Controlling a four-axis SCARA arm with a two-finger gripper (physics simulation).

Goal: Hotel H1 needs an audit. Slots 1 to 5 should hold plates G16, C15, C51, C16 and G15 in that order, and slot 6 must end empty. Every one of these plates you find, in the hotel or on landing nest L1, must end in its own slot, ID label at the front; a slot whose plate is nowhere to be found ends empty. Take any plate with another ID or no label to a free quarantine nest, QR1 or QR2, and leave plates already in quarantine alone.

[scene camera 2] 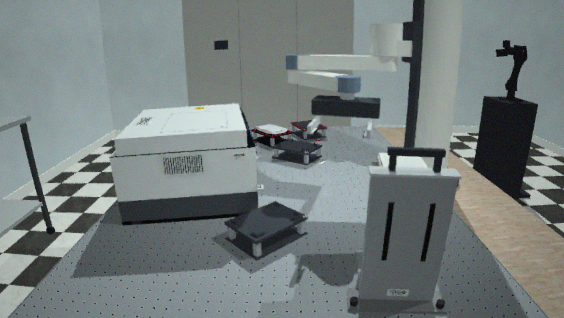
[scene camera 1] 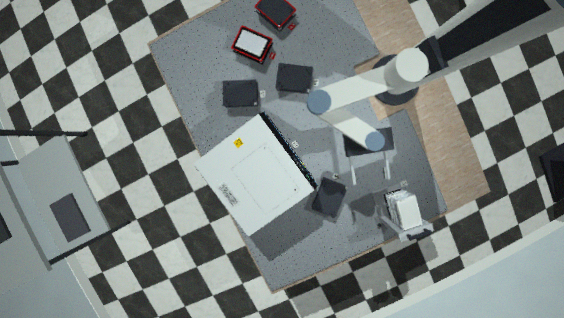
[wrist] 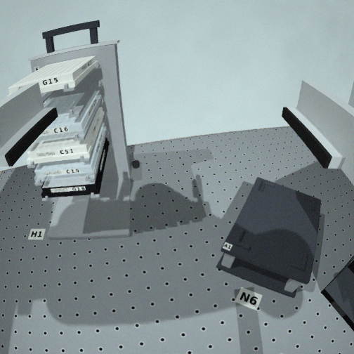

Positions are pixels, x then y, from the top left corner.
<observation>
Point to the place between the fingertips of my gripper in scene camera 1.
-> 371,181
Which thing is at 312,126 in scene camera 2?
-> My gripper.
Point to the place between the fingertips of my gripper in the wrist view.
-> At 166,89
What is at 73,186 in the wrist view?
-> A black plate G16.
</observation>
